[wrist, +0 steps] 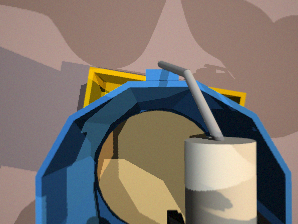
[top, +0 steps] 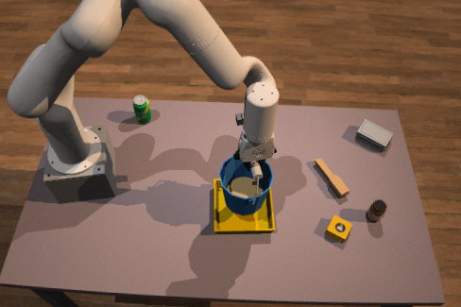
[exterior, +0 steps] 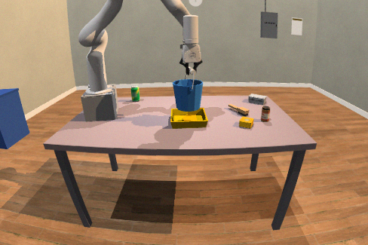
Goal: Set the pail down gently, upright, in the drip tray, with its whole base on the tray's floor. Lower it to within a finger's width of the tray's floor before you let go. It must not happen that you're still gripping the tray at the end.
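Now: the blue pail 10 mm behind my hand and 90 mm below it. Also, from my hand: grey box 490 mm ahead, 380 mm to the left, 280 mm below; then pail handle 10 mm behind, 30 mm below; then yellow drip tray 20 mm behind, 10 mm to the right, 290 mm below.
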